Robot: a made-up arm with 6 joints.
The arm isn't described. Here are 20 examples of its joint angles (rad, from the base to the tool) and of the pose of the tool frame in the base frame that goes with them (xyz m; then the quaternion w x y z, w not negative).
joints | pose
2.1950 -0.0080 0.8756 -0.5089 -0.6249 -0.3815 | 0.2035 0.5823 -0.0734 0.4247 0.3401 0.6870 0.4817
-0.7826 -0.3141 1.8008 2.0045 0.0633 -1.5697 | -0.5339 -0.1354 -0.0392 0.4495 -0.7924 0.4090 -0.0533
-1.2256 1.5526 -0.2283 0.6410 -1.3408 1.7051 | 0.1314 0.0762 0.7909 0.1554 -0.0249 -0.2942 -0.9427
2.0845 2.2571 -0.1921 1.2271 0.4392 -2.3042 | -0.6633 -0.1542 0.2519 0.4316 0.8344 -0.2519 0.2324
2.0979 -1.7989 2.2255 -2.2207 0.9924 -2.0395 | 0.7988 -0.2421 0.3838 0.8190 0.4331 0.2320 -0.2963
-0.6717 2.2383 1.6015 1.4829 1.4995 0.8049 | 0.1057 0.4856 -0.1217 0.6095 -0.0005 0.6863 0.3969
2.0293 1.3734 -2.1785 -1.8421 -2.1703 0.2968 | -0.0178 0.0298 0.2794 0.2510 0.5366 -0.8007 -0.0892
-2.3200 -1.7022 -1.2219 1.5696 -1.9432 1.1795 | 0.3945 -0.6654 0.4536 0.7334 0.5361 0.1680 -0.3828
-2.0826 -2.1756 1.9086 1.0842 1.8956 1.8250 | 0.3967 -0.8008 0.3770 0.6438 0.6983 0.3128 0.0074
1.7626 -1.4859 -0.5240 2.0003 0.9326 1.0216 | 0.5661 -0.4532 -0.0269 0.8009 0.2539 0.2501 -0.4812
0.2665 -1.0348 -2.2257 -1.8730 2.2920 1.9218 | -0.7249 -0.3329 -0.1904 0.3194 -0.6021 0.6720 0.2897
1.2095 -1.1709 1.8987 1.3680 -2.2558 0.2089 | 0.8631 -0.3364 0.3056 0.8667 -0.0360 -0.0093 -0.4974
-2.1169 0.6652 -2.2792 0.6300 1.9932 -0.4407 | -0.4180 0.5211 -0.4481 0.6928 -0.0757 0.7162 0.0369
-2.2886 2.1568 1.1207 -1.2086 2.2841 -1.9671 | 0.2333 -0.1351 1.1317 0.3294 0.1500 0.6370 0.6806
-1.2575 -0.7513 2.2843 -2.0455 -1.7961 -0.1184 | -0.2630 -0.2577 0.2236 0.3760 0.9153 0.1430 0.0186
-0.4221 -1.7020 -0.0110 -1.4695 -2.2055 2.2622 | 0.3985 -0.2351 -0.0810 0.6322 -0.6482 0.4230 -0.0353
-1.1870 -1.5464 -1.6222 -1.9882 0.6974 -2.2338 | 0.7278 -0.2993 0.2258 0.7357 0.4603 0.2850 -0.4070
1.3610 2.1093 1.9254 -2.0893 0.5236 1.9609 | -0.3865 -0.3247 0.5977 0.4937 0.5605 0.3501 0.5653
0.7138 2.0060 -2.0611 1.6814 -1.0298 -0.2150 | 0.2277 0.5411 0.2079 0.4510 0.4822 0.7410 0.1224
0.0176 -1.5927 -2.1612 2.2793 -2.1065 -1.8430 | -0.4285 -0.6079 -0.0796 0.3654 -0.7415 0.2994 0.4765
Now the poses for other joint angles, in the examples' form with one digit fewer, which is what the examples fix.
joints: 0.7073 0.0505 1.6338 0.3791 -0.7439 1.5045
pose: -0.081 0.591 0.408 0.628 -0.367 0.438 0.528
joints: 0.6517 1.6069 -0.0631 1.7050 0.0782 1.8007
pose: -0.097 0.377 -0.555 0.641 -0.694 0.257 0.203
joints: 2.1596 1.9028 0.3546 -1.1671 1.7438 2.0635
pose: -1.051 0.050 -0.387 0.424 0.189 -0.692 0.553
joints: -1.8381 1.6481 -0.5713 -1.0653 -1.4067 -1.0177
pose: 0.057 -0.039 0.336 0.475 -0.632 -0.112 -0.602
